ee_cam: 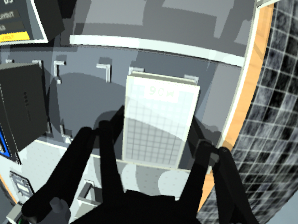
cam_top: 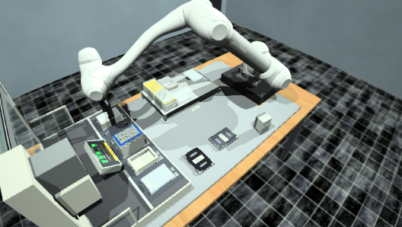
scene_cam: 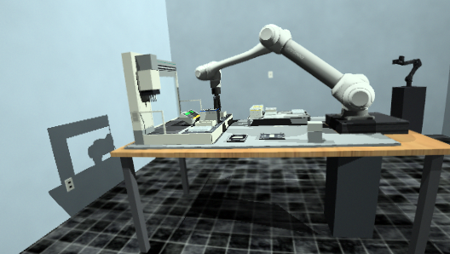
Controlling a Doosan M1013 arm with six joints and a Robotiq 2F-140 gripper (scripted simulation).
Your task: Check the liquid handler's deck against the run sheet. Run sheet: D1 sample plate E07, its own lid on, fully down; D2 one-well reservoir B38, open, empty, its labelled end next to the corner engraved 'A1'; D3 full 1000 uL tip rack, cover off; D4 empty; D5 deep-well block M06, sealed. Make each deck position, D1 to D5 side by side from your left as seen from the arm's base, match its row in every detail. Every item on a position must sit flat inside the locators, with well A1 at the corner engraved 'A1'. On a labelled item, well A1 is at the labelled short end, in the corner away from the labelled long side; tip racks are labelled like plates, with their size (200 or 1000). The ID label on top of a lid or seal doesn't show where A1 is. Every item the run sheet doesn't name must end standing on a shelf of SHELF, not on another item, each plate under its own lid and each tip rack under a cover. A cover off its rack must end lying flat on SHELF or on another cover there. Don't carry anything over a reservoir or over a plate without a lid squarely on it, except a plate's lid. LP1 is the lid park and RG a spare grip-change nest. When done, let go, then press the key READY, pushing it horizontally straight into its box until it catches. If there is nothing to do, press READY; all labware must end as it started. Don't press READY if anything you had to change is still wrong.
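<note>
The white deep-well block lies 1 cm below my hand. From my hand the other things lie so: clear cover: 33 cm behind, 10 cm to the left, 4 cm above; yellow-rimmed tip rack: 33 cm behind, 11 cm to the left, 2 cm above; blue-rimmed tip rack: 1 cm behind, 24 cm to the left, 4 cm above.
</note>
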